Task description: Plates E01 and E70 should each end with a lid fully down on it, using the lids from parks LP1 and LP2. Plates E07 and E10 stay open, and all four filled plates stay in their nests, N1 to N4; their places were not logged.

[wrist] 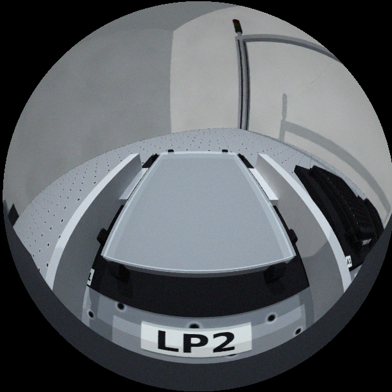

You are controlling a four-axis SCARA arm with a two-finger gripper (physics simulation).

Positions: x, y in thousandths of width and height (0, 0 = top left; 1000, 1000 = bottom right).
my gripper: 506, 409
clear lid: 496, 545
nest N1: 815, 504
LP2 label: 496, 874
